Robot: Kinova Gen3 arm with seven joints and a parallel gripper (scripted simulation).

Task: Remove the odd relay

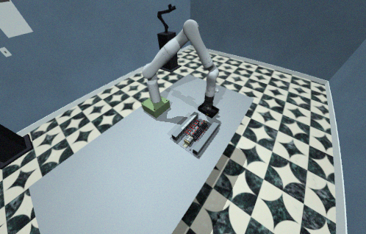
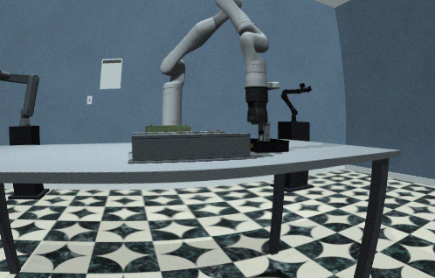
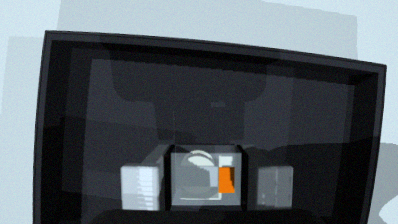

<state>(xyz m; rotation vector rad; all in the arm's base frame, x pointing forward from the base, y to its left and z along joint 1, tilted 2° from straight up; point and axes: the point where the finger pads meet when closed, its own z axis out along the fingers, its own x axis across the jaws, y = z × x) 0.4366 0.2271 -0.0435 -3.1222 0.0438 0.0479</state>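
The black parts tray lies 30 mm below my hand. Round my hand: K54 relay 10 mm below; then K52 relay 180 mm to the right, 40 mm ahead; then K53 relay 210 mm to the right, 40 mm ahead.
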